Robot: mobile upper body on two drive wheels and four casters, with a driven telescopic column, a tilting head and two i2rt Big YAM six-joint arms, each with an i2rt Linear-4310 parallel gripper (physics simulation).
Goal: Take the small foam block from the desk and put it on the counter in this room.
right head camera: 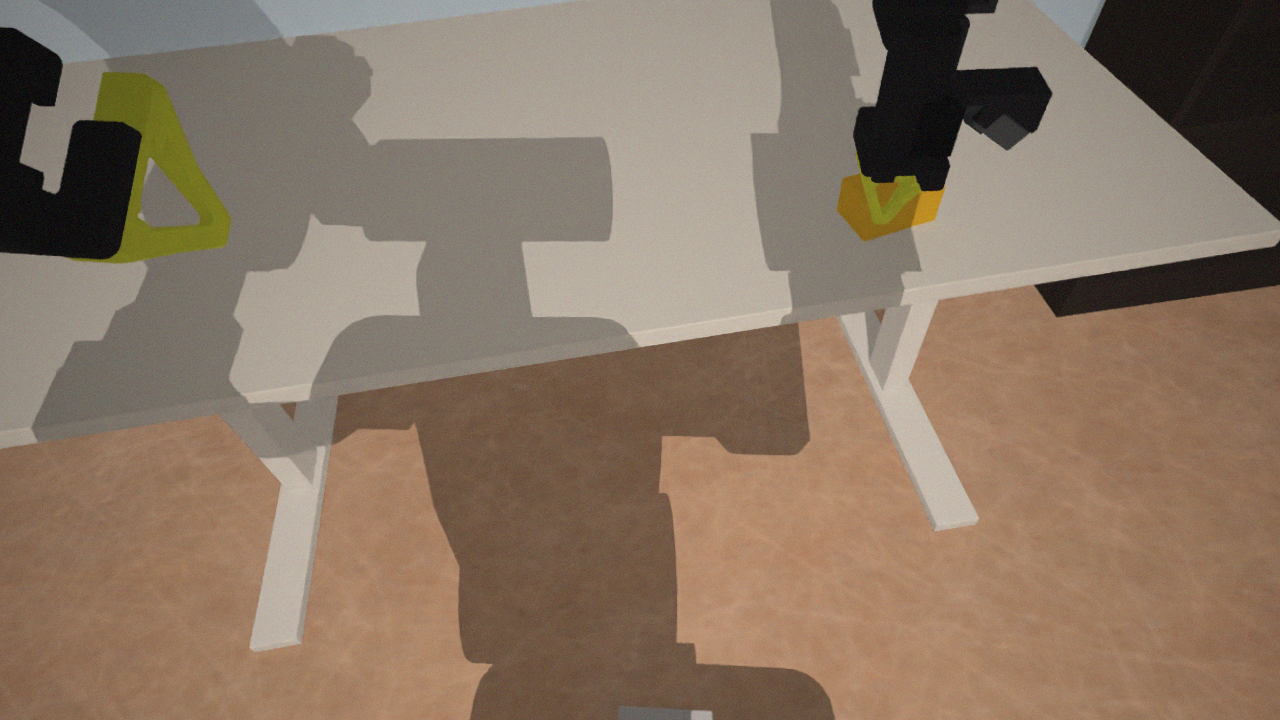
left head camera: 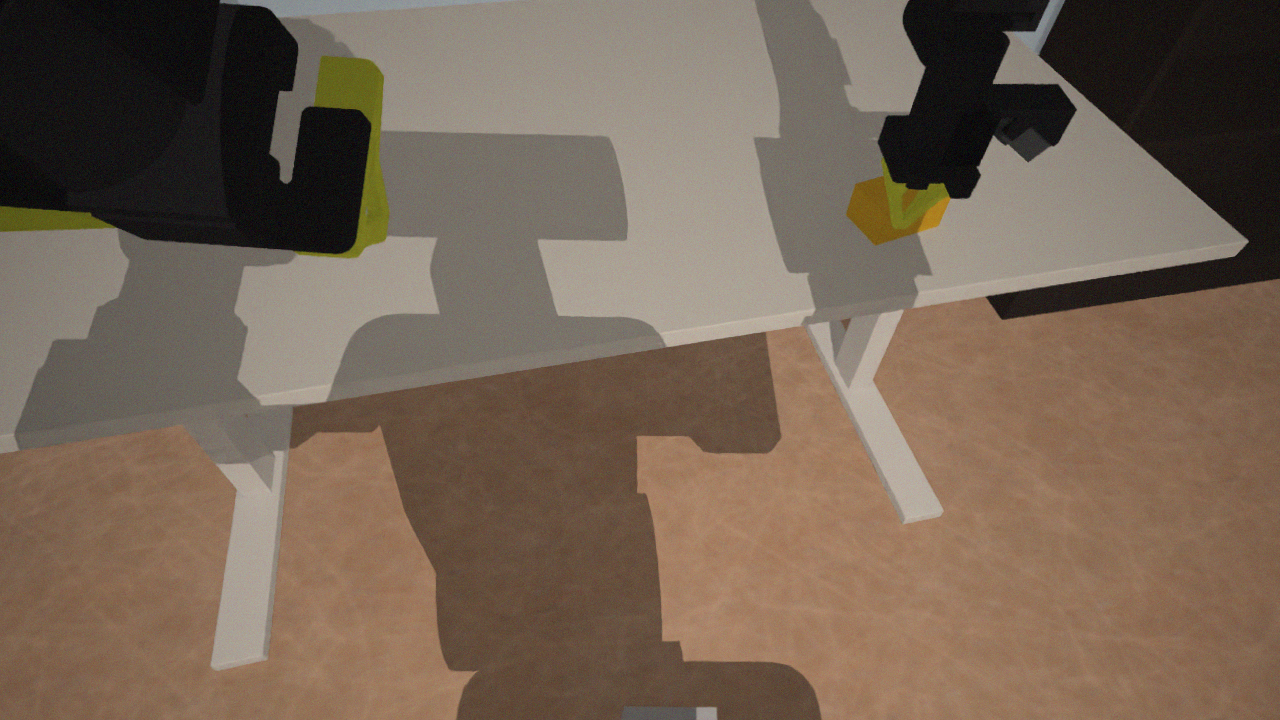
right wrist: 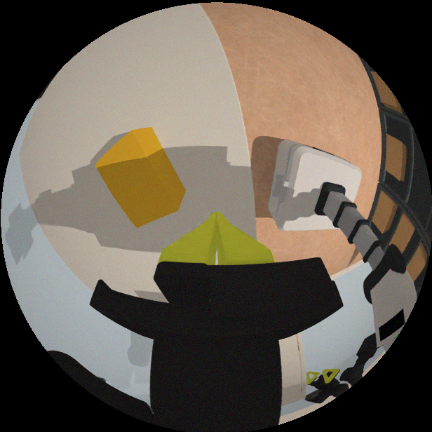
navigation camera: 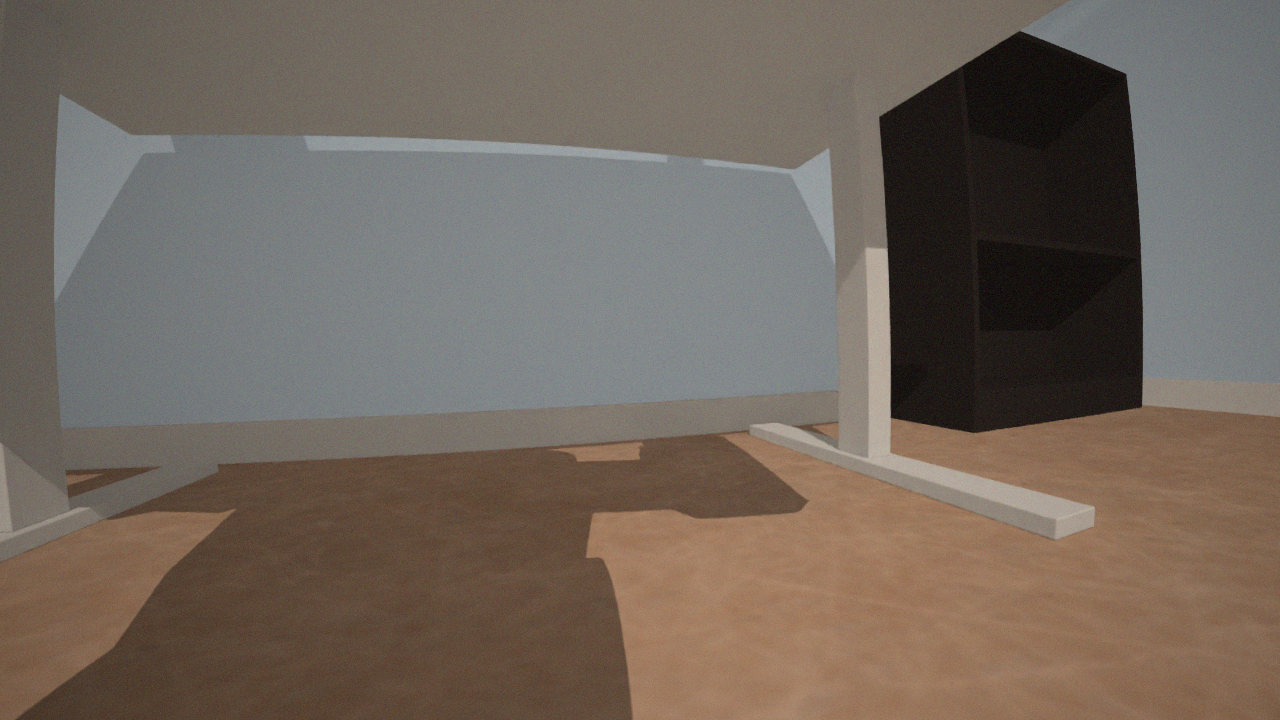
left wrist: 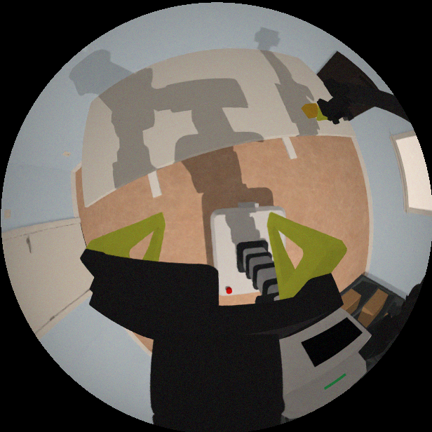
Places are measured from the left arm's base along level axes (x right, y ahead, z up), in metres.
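Where they show: left gripper, fingertip midpoint: (right head camera: pixel 127 226) (left head camera: pixel 271 218); right gripper, fingertip midpoint: (right head camera: pixel 880 222) (left head camera: pixel 899 227).
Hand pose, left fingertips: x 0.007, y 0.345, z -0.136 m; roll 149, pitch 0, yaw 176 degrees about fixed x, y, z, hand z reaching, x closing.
Observation:
After its pixels a point has its place.
The orange-yellow foam block (left head camera: pixel 866 214) {z -0.461, x 0.435, y 0.755 m} (right head camera: pixel 852 204) {z -0.458, x 0.433, y 0.760 m} (left wrist: pixel 309 110) (right wrist: pixel 142 187) sits on the white desk (left head camera: pixel 689 179) {z -0.485, x 0.236, y 0.848 m} (right head camera: pixel 680 179) {z -0.485, x 0.237, y 0.846 m} (right wrist: pixel 175 75), towards the right in the head views. My right gripper (left head camera: pixel 902 223) {z -0.427, x 0.447, y 0.692 m} (right head camera: pixel 882 218) {z -0.427, x 0.447, y 0.692 m} (right wrist: pixel 216 218) is shut with its green fingertips together and nothing between them. In the head views it overlaps the block; in the right wrist view the block lies beyond the fingertips and to their left, apart from them. My left gripper (left wrist: pixel 215 217) is open and empty, at the left in the head views. I cannot make out a counter for certain.
A dark shelf unit (left head camera: pixel 1163 179) {z -1.041, x 1.544, y 1.649 m} (navigation camera: pixel 926 223) {z -0.672, x 1.042, y 1.406 m} stands beyond the desk's right end. Desk legs (left head camera: pixel 895 465) (navigation camera: pixel 861 358) {z -1.009, x 0.643, y 1.059 m} stand on the brown floor. A rack with brown boxes shows at the right wrist view's right edge. A pale panelled front (left wrist: pixel 45 265) is at the left wrist view's lower left.

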